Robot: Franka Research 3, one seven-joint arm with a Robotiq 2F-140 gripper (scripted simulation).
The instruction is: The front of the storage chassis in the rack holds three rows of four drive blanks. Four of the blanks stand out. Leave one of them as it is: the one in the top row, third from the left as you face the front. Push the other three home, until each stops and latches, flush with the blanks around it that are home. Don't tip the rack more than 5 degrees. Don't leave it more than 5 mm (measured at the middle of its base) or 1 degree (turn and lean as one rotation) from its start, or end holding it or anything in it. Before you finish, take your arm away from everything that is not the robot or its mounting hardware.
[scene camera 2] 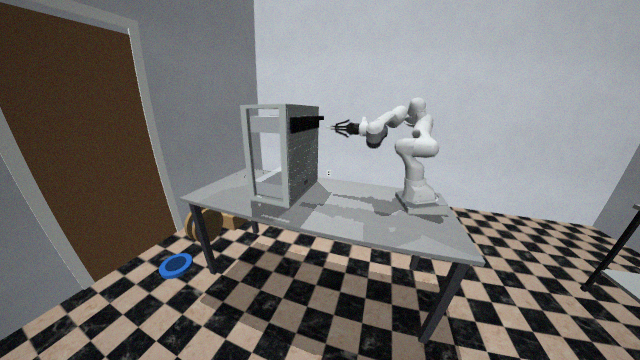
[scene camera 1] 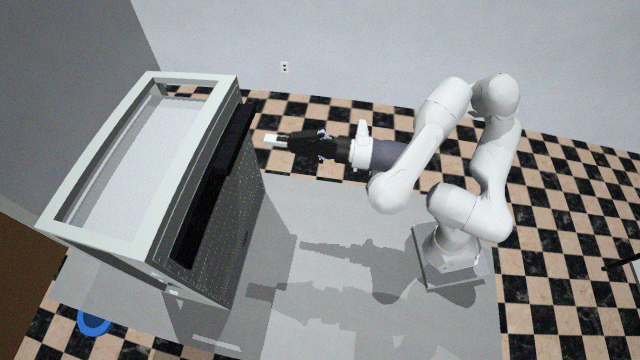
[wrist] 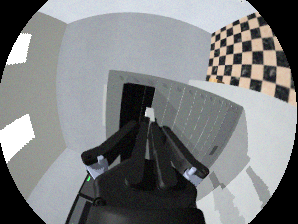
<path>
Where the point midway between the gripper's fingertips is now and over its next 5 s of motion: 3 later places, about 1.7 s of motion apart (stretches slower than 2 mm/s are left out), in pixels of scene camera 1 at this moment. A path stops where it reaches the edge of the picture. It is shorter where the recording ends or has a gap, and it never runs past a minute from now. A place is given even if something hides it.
My gripper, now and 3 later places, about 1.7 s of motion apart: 265,139; 253,122; 249,121; 242,120
</path>
